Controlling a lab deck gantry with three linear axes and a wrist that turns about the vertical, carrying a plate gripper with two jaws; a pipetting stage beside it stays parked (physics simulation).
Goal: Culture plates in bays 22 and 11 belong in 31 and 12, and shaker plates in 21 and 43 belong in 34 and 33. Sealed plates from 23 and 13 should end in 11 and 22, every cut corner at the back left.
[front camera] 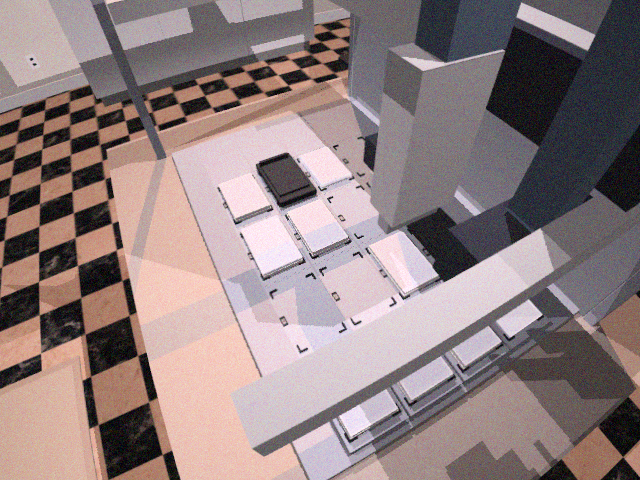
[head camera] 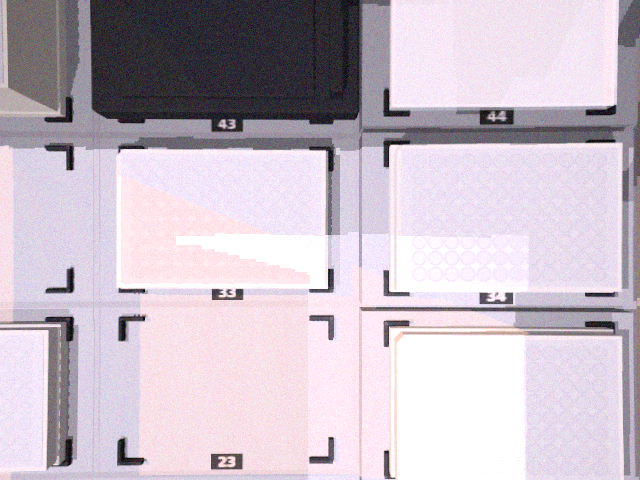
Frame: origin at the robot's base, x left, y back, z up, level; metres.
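Seen in the pictures: robot's base, origin of the base link: (front camera: 219,188).
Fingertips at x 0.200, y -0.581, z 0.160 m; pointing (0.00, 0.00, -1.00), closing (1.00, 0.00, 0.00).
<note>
Offsets run from my fingertips to a thing's middle. "*": to the spot under its first point.
One plate {dz -0.153, dx +0.057, dy +0.189 m} (front camera: 395,255) (head camera: 222,206) lies in bay 33 and another {dz -0.139, dx +0.057, dy +0.025 m} (front camera: 475,346) (head camera: 506,206) in bay 34. Both sit inside their corner marks; their upper-left corners are faint in the head view. The dark shaker {dz -0.145, dx +0.165, dy +0.185 m} (front camera: 442,242) (head camera: 206,51) at 43 shows no plate on it, nor does the dark shaker {dz -0.145, dx -0.049, dy +0.520 m} (front camera: 286,179) at 21. Plates lie in bay 11 {* dz -0.146, dx -0.156, dy +0.510 m} (front camera: 244,195), bay 12 {* dz -0.144, dx -0.158, dy +0.345 m} (front camera: 271,245), bay 22 {* dz -0.146, dx -0.049, dy +0.351 m} (front camera: 317,224) (head camera: 23,397) and bay 31 {* dz -0.146, dx +0.057, dy +0.511 m} (front camera: 325,165). Their cut corners are too small to read in the front view. The gripper's jaws do not show in either view.
A plate {dz -0.142, dx +0.164, dy +0.024 m} (front camera: 519,317) (head camera: 496,51) stands at 44 and one {dz -0.139, dx -0.050, dy +0.024 m} (front camera: 423,379) (head camera: 460,408) at 24, its cut corner upper left. Another plate {dz -0.139, dx -0.157, dy +0.024 m} (front camera: 367,413) lies at 14. A pale beam (front camera: 413,330) crosses the front view. The pale pillar (front camera: 434,139) hides bay 42 there.
</note>
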